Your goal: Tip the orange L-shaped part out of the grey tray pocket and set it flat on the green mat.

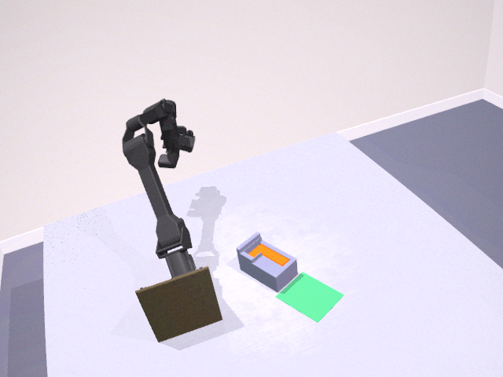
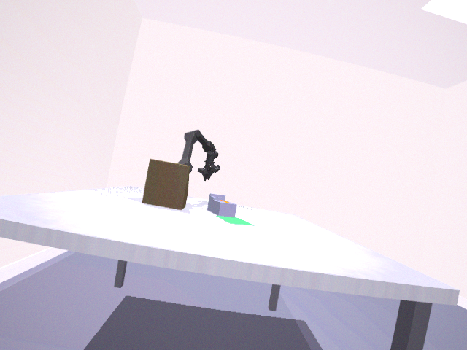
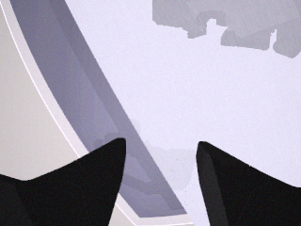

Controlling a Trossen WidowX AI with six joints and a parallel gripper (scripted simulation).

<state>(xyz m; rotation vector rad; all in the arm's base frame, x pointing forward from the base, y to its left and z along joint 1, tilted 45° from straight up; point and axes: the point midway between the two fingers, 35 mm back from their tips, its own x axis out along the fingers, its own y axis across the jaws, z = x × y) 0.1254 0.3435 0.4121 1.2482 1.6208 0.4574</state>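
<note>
Right now the orange L-shaped part is 110 mm ahead of my gripper tip, 510 mm to the right of it and 100 mm below it. From my gripper tip the other things lie so: green mat (180 mm ahead, 670 mm to the right, 160 mm below).
</note>
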